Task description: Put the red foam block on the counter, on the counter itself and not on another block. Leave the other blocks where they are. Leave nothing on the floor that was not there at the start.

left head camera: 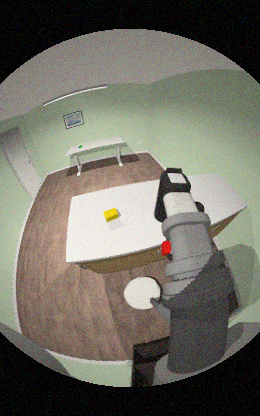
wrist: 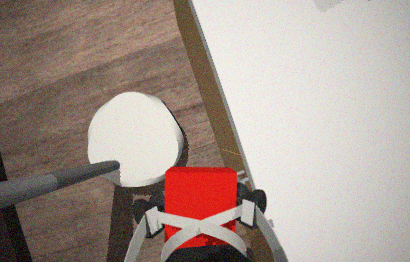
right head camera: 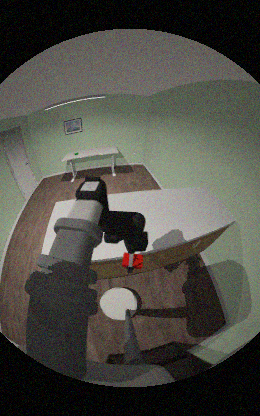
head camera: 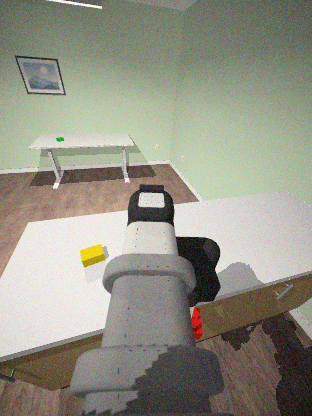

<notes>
I see my gripper (wrist: pixel 199 201), a red foam block (wrist: pixel 194 192), a counter (head camera: pixel 61 307), a white desk (head camera: pixel 46 141) and a framed picture (head camera: pixel 40 75).
The counter shows as well in the left head camera view (left head camera: pixel 134 238), in the wrist view (wrist: pixel 301 106) and in the right head camera view (right head camera: pixel 180 222).
</notes>
